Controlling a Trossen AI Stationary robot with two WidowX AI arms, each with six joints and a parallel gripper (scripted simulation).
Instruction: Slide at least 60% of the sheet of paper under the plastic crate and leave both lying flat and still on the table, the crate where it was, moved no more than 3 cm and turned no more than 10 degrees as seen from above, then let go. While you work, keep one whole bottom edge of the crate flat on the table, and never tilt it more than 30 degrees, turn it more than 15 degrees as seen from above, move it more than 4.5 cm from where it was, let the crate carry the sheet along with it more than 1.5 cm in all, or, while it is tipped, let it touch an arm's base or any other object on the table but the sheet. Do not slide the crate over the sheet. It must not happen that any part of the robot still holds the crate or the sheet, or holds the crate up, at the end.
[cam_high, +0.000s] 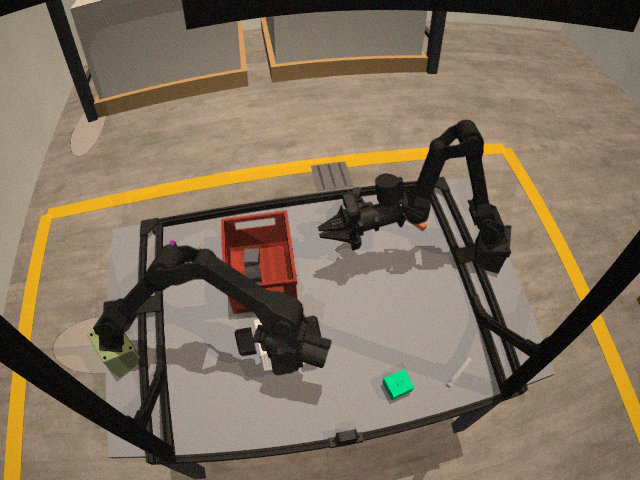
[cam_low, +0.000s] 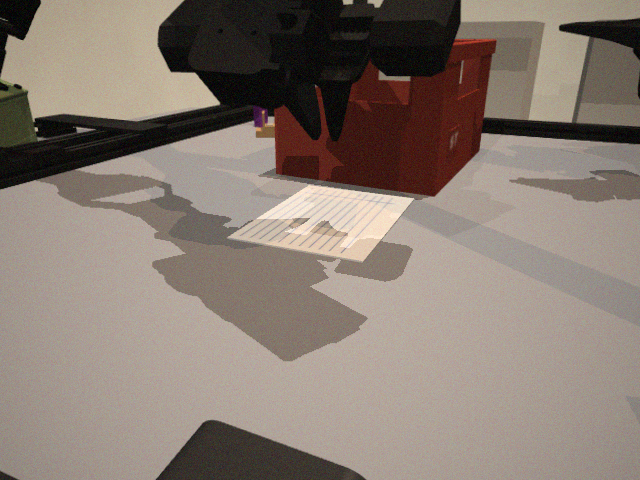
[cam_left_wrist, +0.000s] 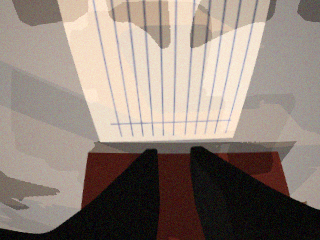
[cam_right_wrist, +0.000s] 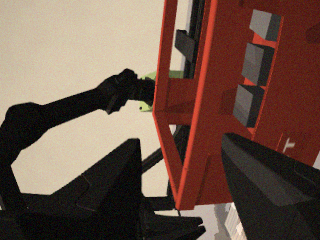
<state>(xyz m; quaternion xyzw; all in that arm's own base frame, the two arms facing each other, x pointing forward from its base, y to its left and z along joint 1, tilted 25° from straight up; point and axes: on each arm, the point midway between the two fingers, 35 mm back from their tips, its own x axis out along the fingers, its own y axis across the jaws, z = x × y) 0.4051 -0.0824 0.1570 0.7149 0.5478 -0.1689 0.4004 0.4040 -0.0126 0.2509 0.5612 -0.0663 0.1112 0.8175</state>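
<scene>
Now: left hand 10 cm above the sheet of paper and 3 cm short of it. From my left hand the other things lie so: white stick: 41 cm to the right, 22 cm behind, 9 cm below; then purple piece: 40 cm ahead, 23 cm to the left, 9 cm below; then green block: 24 cm to the right, 19 cm behind, 7 cm below.
</scene>
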